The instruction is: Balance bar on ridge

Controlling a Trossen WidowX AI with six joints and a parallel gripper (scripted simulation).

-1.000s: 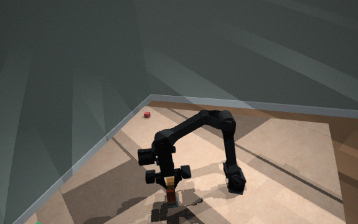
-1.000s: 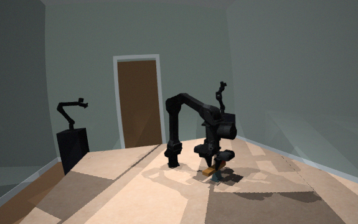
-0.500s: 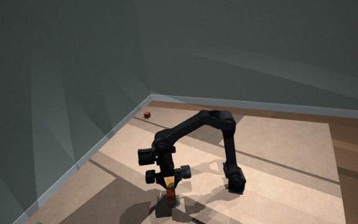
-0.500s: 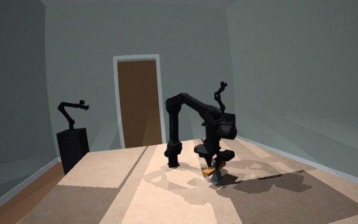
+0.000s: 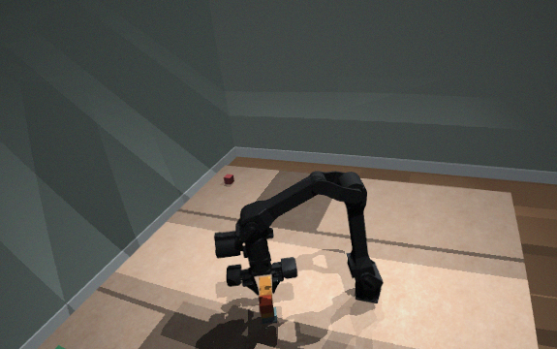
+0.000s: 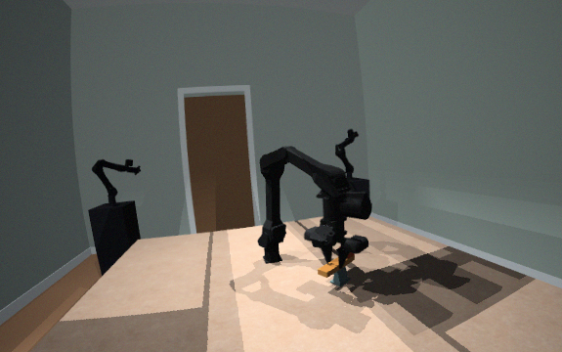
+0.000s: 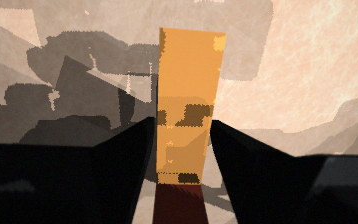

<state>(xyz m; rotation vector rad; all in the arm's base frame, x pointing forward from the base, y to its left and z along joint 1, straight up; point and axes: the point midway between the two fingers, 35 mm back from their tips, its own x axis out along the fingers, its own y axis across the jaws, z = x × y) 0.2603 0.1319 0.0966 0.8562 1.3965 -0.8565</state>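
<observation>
Now: gripper tip 3 cm to the right of the bar, 2 cm past it and 1 cm below it. Round my gripper tip: red cube (63 cm to the right, 48 cm ahead, 5 cm below).
</observation>
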